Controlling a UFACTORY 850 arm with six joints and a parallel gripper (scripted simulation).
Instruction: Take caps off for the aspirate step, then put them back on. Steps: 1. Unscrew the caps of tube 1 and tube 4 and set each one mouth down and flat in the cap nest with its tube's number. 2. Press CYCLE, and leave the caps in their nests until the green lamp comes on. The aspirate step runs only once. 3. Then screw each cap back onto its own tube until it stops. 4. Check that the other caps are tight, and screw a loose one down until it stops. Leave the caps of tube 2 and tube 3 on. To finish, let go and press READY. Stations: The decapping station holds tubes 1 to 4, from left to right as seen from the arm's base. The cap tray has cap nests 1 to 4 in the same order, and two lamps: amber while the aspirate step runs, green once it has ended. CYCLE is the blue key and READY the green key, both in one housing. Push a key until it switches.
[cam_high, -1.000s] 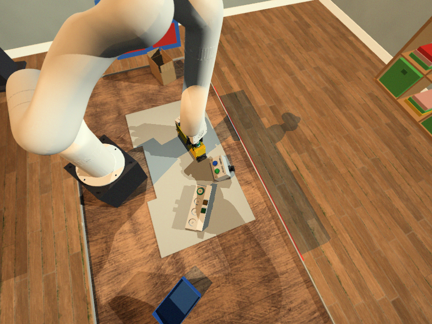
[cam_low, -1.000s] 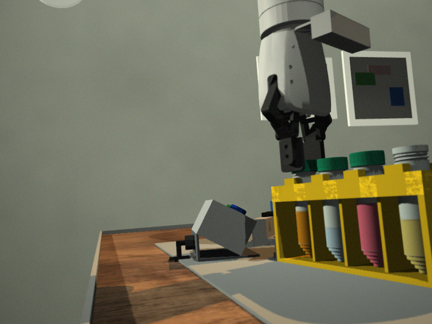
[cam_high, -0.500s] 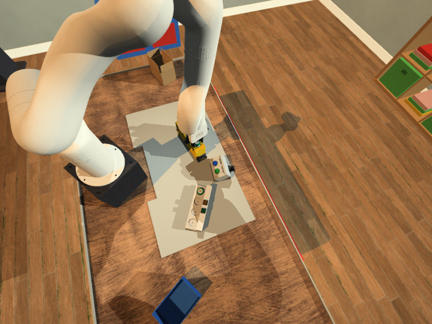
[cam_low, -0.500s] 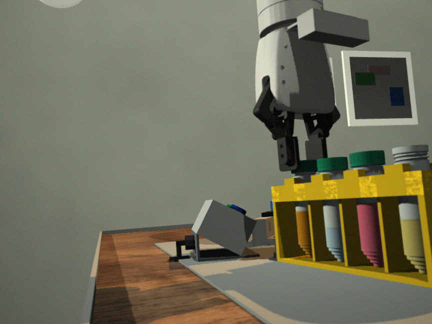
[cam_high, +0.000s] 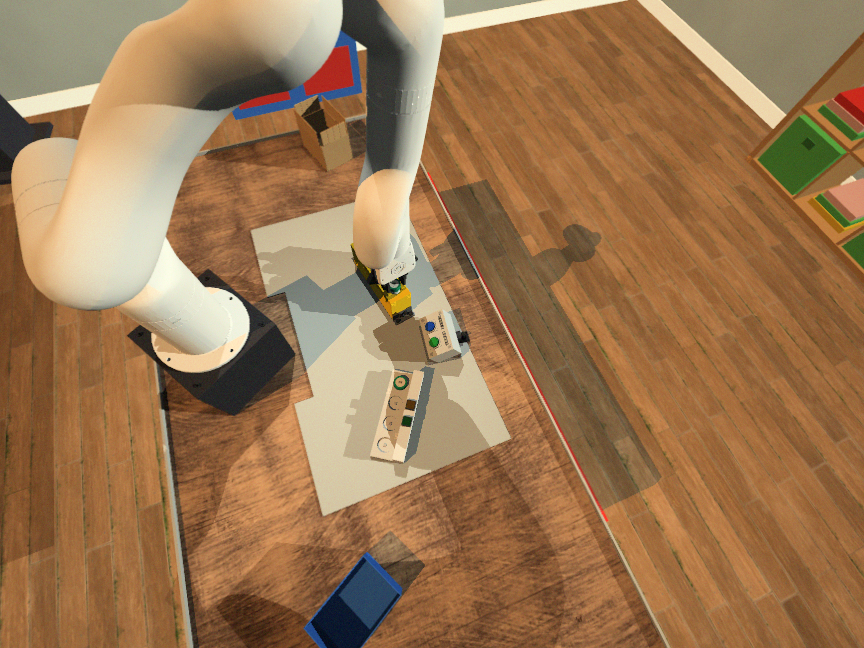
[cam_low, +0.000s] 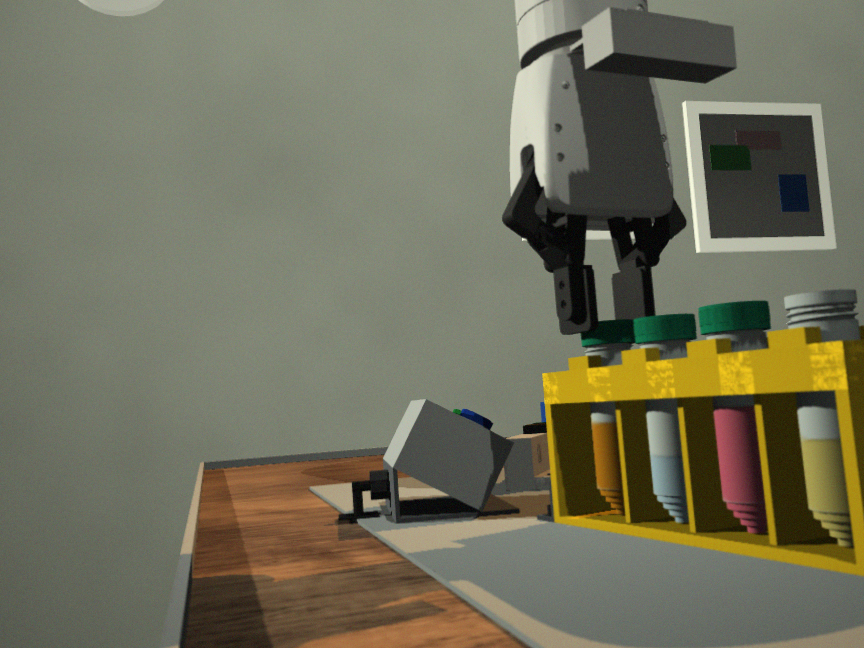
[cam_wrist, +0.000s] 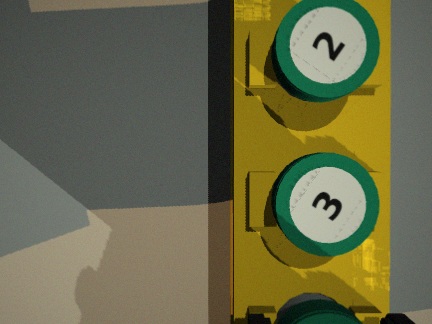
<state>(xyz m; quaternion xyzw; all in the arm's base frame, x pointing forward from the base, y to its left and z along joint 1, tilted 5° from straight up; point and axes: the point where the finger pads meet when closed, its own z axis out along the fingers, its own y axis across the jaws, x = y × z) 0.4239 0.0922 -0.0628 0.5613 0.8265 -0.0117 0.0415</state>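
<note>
Now: hand 7 cm short of the blue cycle key, 11 cm to the left of it and 7 cm above it. From my hand the other things lie so: green cap 2 cm below; then grey key housing 9 cm ahead, 13 cm to the right, 8 cm below; then green key 7 cm ahead, 15 cm to the right, 7 cm below.
</note>
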